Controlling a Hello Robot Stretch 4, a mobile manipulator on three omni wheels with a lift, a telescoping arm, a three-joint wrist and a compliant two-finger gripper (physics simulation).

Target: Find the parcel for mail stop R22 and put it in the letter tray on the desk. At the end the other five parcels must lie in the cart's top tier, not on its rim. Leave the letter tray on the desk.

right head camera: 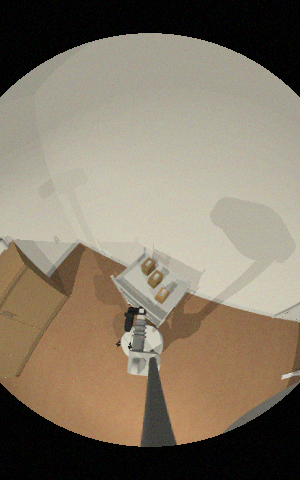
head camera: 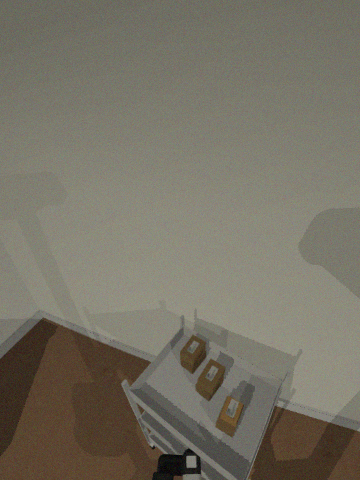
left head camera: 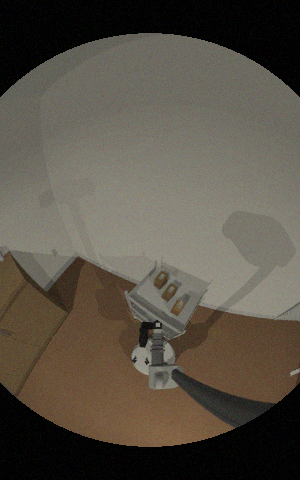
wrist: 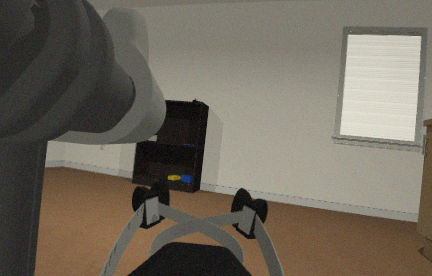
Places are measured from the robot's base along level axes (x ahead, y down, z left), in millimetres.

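Where they show: gripper, fingertip midpoint: (right head camera: 123, 348) (left head camera: 139, 364) (wrist: 200, 200).
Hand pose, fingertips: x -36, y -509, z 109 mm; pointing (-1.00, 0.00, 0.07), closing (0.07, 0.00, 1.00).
After its pixels a point has its place.
Three brown parcels, the back one (head camera: 193, 354) @(x 552, y -735, z -21 mm) (left head camera: 161, 280) @(x 548, y -735, z -23 mm) (right head camera: 148, 266) @(x 552, y -735, z -29 mm), the middle one (head camera: 210, 380) @(x 456, y -734, z -74 mm) (left head camera: 170, 291) @(x 463, y -733, z -80 mm) (right head camera: 155, 278) @(x 463, y -734, z -82 mm) and the front one (head camera: 230, 416) @(x 346, y -735, z -122 mm) (left head camera: 179, 306) @(x 353, y -735, z -131 mm) (right head camera: 162, 295) @(x 346, y -734, z -132 mm), stand apart in a row in the top tier of a grey cart (head camera: 131, 400) @(x 442, y -618, z 212 mm) (left head camera: 150, 292) @(x 500, y -635, z 50 mm) (right head camera: 130, 277) @(x 501, y -635, z 105 mm). Each has a pale label on top, too small to read. My gripper (wrist: 200, 200) @(x -36, y -509, z 109 mm) (left head camera: 140, 359) @(x -36, y -509, z 109 mm) (right head camera: 124, 345) @(x -36, y -509, z 109 mm) is open and empty, below the cart's near side in both side head views and pointing away from the parcels. Other parcels and the letter tray do not show.
The cart stands close to the wall. The arm's dark wrist part (head camera: 177, 465) @(x 267, y -537, z 46 mm) (left head camera: 145, 332) @(x 212, y -530, z 77 mm) (right head camera: 129, 319) @(x 195, y -535, z 84 mm) is near the cart's front edge. A brown wooden cabinet (left head camera: 35, 320) @(x 84, y -450, z 1128 mm) (right head camera: 35, 305) @(x 59, y -431, z 1139 mm) is at the left. The wrist view shows a dark bookshelf (wrist: 204, 150) and a window (wrist: 380, 85) @(x -2353, y -1410, z 2131 mm).
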